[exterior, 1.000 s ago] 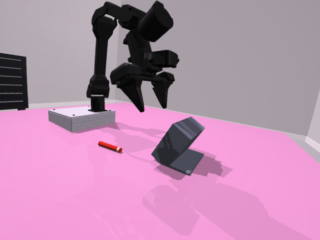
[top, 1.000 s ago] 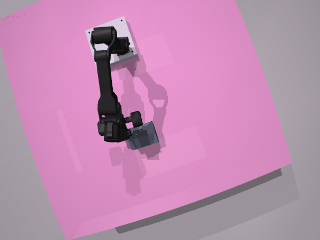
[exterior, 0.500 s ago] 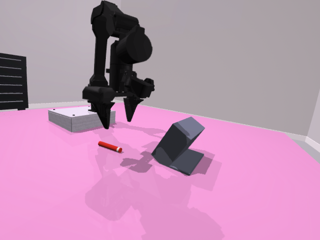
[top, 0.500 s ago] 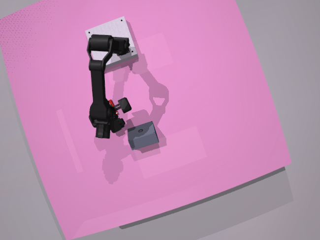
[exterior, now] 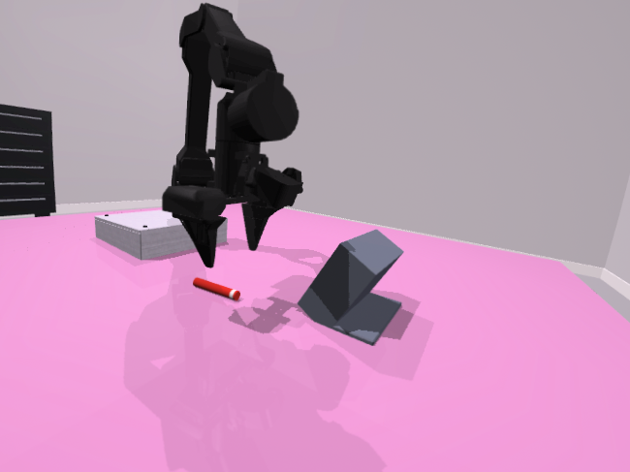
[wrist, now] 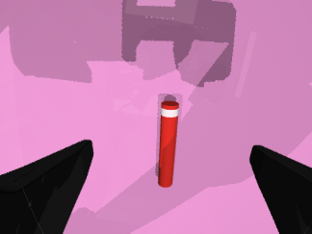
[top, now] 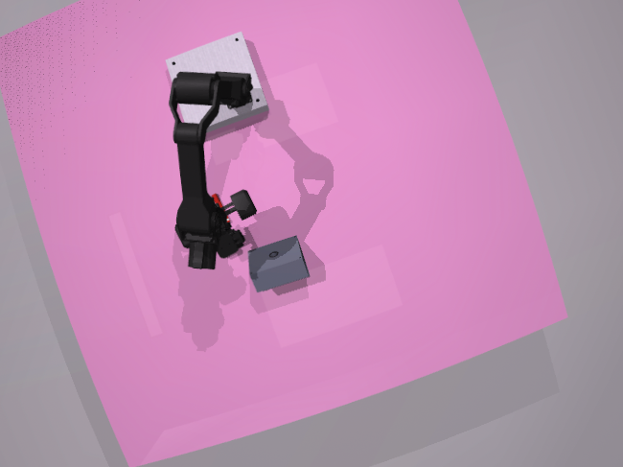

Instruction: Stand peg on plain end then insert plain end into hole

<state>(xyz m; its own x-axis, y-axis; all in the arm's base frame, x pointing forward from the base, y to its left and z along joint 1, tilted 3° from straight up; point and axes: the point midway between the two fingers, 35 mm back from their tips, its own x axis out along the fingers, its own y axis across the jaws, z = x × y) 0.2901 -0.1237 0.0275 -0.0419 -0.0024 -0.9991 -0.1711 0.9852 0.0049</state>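
Right now my gripper tip is 1 cm past the red peg and 6 cm above it. Also, from my gripper tip: grey foot 17 cm ahead, 10 cm to the left, 6 cm below; then sloped panel 14 cm ahead, 10 cm to the left, 1 cm below.
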